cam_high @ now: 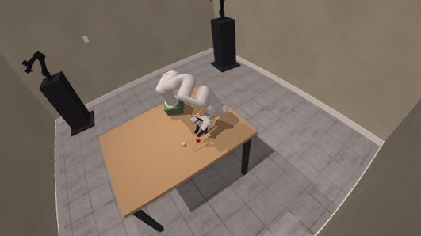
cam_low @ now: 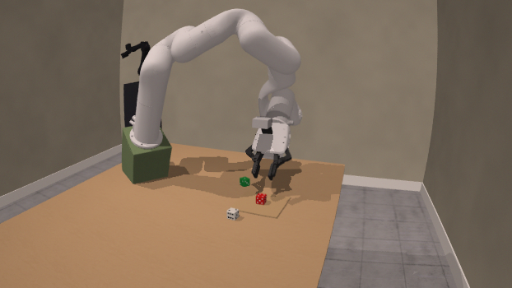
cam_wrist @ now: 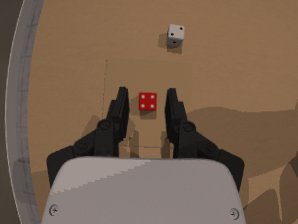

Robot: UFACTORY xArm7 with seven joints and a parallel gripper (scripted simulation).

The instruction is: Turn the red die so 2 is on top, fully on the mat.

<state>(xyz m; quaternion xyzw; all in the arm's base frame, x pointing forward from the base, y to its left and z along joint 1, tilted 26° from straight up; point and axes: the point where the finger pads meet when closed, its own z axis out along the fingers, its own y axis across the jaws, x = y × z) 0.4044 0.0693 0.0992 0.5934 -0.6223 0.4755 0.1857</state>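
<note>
Now: hand 2 cm to the left of the red die and 8 cm above it. Also, from my hand: tan mat 2 cm to the right, 10 cm below; green die 10 cm behind, 9 cm to the left, 9 cm below; white die 3 cm behind, 13 cm to the right, 9 cm below.
</note>
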